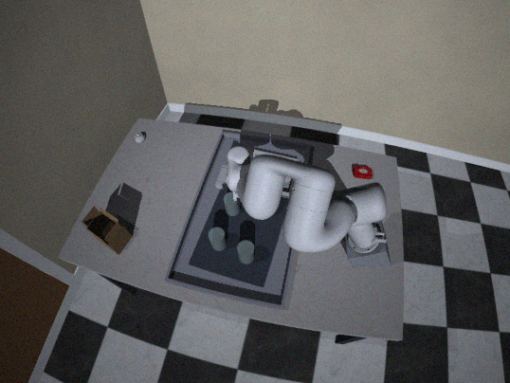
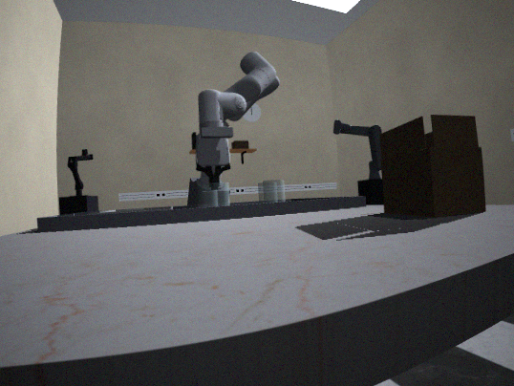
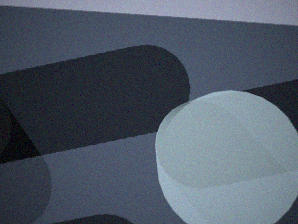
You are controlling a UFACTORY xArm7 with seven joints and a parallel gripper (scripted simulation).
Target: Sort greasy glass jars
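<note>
The dark drying mat is 3 cm behind my hand, 9 cm to the left of it and 9 cm below it. From my hand the other things lie so: light grey tray 1 cm ahead, 23 cm to the right, 9 cm below; then red object 43 cm behind, 44 cm to the right, 8 cm below; then cardboard box 47 cm ahead, 36 cm to the left, 3 cm below.
</note>
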